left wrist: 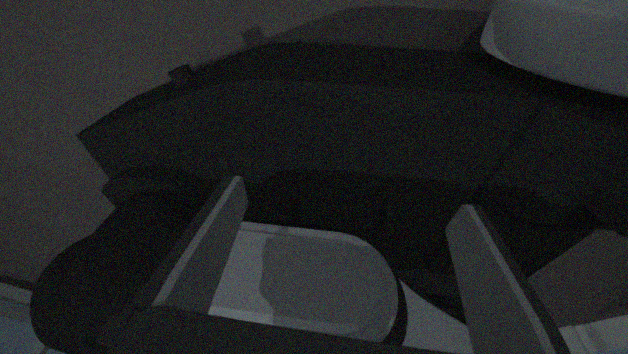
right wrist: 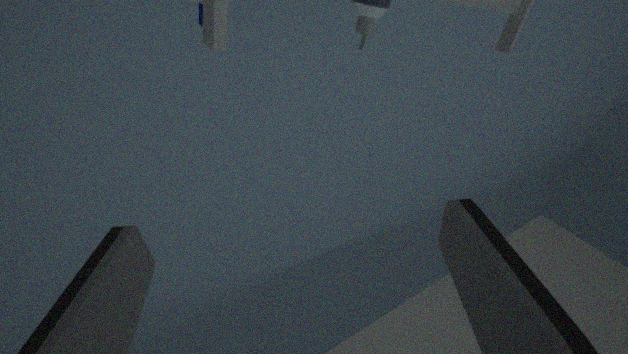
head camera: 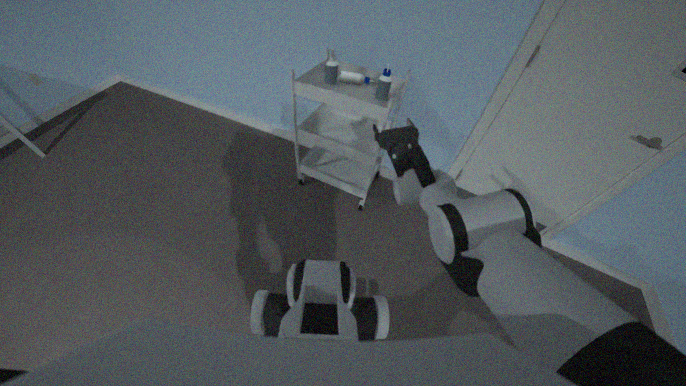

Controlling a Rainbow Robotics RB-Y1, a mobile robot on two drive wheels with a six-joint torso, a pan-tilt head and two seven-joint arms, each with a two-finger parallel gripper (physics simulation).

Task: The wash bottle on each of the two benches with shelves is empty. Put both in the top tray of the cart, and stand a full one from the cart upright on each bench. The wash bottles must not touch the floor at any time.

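Places are measured from the robot's base along level axes (x right, y ahead, z up), in metres.
Pixels of known places: left gripper, fingertip midpoint: (left wrist: 347, 203); right gripper, fingertip midpoint: (right wrist: 294, 233) (head camera: 391, 123).
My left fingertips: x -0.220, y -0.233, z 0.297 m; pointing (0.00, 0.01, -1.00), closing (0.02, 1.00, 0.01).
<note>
Behind a point stands the place of what it marks.
The white three-tier cart (head camera: 340, 95) @(y 0.726, x 0.028, z 0.722 m) (right wrist: 215, 30) @(y 0.631, x 0.216, z 0.767 m) stands by the wall. On its top tray, a wash bottle with a pale top (head camera: 331, 72) @(y 0.928, x -0.018, z 0.732 m) stands upright at the left, a white wash bottle with a blue cap (head camera: 351, 77) @(y 0.943, x 0.080, z 0.708 m) lies on its side, and a blue-capped wash bottle (head camera: 383, 86) @(y 0.818, x 0.216, z 0.739 m) stands upright at the right. A bottle nozzle (right wrist: 365, 25) @(y 0.944, x -0.012, z 0.794 m) shows at the top of the right wrist view. My right gripper (head camera: 392, 125) @(y 0.456, x 0.185, z 0.792 m) (right wrist: 294, 233) @(y 0.456, x 0.185, z 0.792 m) is open and empty, below the right bottle in the head view. My left gripper (left wrist: 347, 203) @(y -0.233, x -0.220, z 0.297 m) is open and empty, near my own body. The benches cannot be made out.
A pale door (head camera: 575, 130) @(y 0.603, x 1.124, z 0.818 m) is in the wall right of the cart. A white bar (head camera: 22, 136) @(y 0.992, x -2.675, z 0.236 m) of something partly seen stands at the far left. The blue wall (head camera: 200, 50) @(y 1.606, x -1.053, z 0.599 m) runs behind the cart. My base (head camera: 320, 285) is on the brown floor (head camera: 150, 200) @(y 0.610, x -1.214, z 0.001 m).
</note>
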